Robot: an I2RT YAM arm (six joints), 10 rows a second.
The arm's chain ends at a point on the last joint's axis. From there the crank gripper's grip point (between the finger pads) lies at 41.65 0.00 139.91 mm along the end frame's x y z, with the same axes.
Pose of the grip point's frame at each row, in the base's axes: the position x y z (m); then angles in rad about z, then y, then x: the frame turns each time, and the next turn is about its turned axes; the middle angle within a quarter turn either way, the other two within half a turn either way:
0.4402 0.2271 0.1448 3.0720 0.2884 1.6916
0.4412 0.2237 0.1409 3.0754 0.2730 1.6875
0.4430 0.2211 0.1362 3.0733 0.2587 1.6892
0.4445 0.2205 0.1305 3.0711 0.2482 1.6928
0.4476 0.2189 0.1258 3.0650 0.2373 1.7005
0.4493 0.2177 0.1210 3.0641 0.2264 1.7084
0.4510 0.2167 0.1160 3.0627 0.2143 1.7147
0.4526 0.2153 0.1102 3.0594 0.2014 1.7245
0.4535 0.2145 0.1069 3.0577 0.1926 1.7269
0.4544 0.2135 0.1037 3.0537 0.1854 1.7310
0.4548 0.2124 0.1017 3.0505 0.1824 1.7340
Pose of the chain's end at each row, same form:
0.4656 0.0861 0.1728 3.0720 0.2884 1.6916
0.4676 0.0827 0.1678 3.0754 0.2730 1.6875
0.4695 0.0800 0.1628 3.0733 0.2587 1.6892
0.4708 0.0794 0.1572 3.0711 0.2482 1.6928
0.4731 0.0778 0.1532 3.0650 0.2373 1.7005
0.4747 0.0767 0.1491 3.0641 0.2264 1.7084
0.4764 0.0758 0.1445 3.0627 0.2143 1.7147
0.4776 0.0745 0.1395 3.0594 0.2014 1.7245
0.4785 0.0737 0.1362 3.0577 0.1926 1.7269
0.4790 0.0727 0.1333 3.0537 0.1854 1.7310
0.4789 0.0716 0.1316 3.0505 0.1824 1.7340

